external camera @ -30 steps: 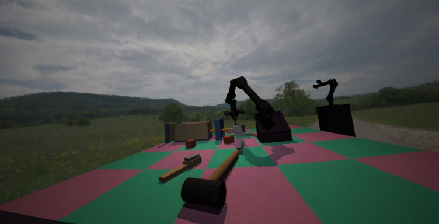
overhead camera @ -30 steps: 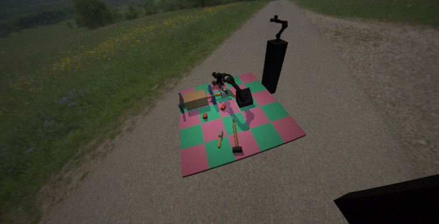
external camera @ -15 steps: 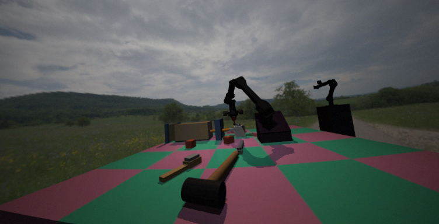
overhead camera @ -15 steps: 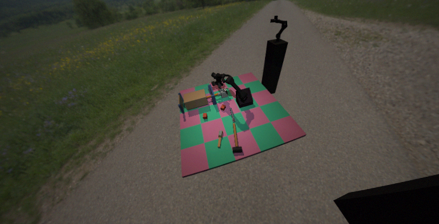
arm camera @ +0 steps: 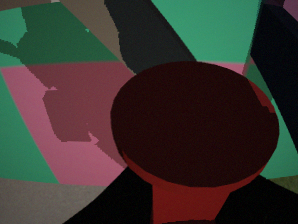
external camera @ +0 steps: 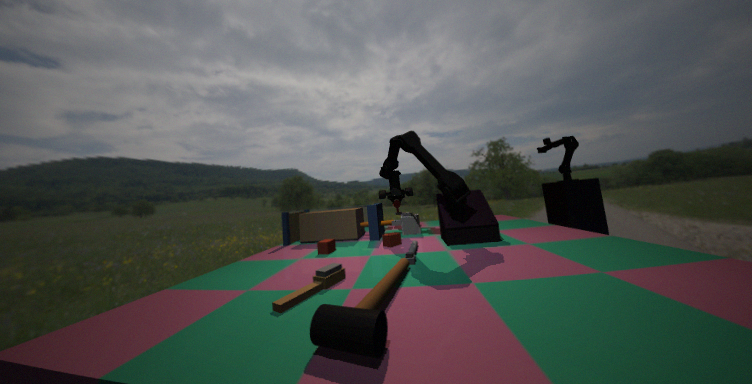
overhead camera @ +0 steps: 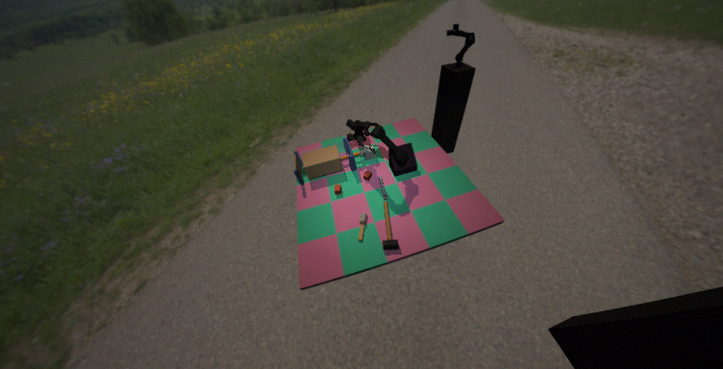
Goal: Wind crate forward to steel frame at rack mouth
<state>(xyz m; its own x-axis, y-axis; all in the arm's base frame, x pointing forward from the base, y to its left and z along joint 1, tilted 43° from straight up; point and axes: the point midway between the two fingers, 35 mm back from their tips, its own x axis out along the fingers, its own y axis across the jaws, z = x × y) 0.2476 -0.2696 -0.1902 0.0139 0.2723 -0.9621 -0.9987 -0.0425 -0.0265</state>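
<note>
Right now my gripper tip is 20 mm past the winch handle, 50 mm to the right of it and 30 mm above it. Round my gripper tip: grey winch 80 mm behind, 90 mm to the left, 100 mm below; red knob 20 mm to the left; frame 100 mm ahead, 100 mm to the left, 30 mm below.
</note>
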